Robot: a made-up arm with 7 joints.
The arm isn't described. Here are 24 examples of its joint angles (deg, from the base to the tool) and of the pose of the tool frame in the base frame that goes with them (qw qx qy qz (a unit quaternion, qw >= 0); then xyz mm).
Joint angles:
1: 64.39 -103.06 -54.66 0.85 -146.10 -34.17 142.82
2: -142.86 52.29 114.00 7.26 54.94 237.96 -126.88
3: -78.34 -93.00 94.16 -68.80 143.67 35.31 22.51
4: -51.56 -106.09 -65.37 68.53 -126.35 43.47 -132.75
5: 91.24 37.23 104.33 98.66 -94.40 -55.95 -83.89
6: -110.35 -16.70 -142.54 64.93 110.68 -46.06 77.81
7: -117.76 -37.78 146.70 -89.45 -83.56 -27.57 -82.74
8: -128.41 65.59 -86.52 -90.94 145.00 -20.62 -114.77
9: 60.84 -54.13 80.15 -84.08 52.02 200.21 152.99
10: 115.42 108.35 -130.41 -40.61 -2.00 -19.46 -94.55
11: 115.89 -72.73 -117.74 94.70 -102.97 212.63 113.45
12: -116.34 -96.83 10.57 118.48 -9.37 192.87 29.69
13: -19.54 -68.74 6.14 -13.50 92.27 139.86 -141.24
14: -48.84 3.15 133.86 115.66 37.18 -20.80 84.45
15: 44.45 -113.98 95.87 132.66 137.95 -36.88 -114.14
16: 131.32 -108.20 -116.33 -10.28 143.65 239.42 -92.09
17: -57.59 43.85 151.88 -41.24 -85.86 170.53 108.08
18: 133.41 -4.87 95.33 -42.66 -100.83 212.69 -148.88
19: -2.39 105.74 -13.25 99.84 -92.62 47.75 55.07
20: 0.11 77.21 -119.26 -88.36 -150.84 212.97 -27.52
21: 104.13 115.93 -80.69 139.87 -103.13 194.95 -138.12
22: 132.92 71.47 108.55 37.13 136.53 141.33 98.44
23: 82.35 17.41 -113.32 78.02 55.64 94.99 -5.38
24: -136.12 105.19 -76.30 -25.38 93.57 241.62 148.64
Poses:
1: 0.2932 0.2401 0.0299 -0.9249 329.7 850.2 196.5
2: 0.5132 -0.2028 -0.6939 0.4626 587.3 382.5 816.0
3: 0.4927 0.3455 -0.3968 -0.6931 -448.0 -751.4 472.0
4: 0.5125 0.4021 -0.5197 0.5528 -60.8 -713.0 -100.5
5: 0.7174 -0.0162 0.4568 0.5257 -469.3 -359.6 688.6
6: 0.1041 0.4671 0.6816 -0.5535 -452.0 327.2 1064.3
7: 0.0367 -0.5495 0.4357 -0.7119 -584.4 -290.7 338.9
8: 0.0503 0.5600 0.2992 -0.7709 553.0 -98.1 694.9
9: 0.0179 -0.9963 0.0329 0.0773 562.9 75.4 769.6
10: 0.0515 -0.9201 -0.0938 -0.3767 163.7 -850.5 356.5
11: 0.0891 -0.7469 -0.6582 0.0312 266.5 568.7 728.6
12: 0.2750 0.2096 -0.7915 0.5039 -117.0 -116.7 19.1
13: 0.5693 0.5394 -0.2760 0.5557 676.5 -337.2 731.6
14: 0.3608 0.8700 -0.0227 -0.3354 -22.2 456.8 460.9
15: 0.6908 -0.1720 0.6326 0.3050 -178.8 296.0 636.0
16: 0.2224 -0.3163 0.1828 -0.9039 -394.8 574.7 -10.8
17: 0.5703 0.5263 -0.5535 -0.3022 -379.3 10.3 1043.4
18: 0.4103 0.6746 -0.3906 0.4733 291.0 338.8 1008.9
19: 0.2640 0.0874 -0.4575 0.8446 -546.8 -76.8 913.5
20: 0.3898 0.5940 0.1690 -0.6831 -194.7 206.3 787.0
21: 0.5967 0.0331 -0.3434 0.7246 470.0 -68.7 484.3
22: 0.3223 0.5499 0.2376 -0.7330 299.1 -654.5 457.8
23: 0.1842 -0.4072 0.5288 -0.7216 460.0 -466.4 794.5
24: 0.1526 -0.6766 -0.3405 0.6348 616.4 510.3 326.8
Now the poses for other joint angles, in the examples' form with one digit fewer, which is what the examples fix.
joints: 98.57 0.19 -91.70 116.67 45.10 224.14 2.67
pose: 0.146 -0.128 -0.319 0.928 430 80 531
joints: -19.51 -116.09 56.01 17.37 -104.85 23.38 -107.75
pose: 0.096 0.432 0.846 -0.297 851 -253 45
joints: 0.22 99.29 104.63 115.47 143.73 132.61 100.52
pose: 0.838 -0.318 0.443 -0.015 -59 259 234
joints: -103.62 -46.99 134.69 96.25 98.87 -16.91 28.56
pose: 0.781 -0.400 -0.323 0.356 291 99 953
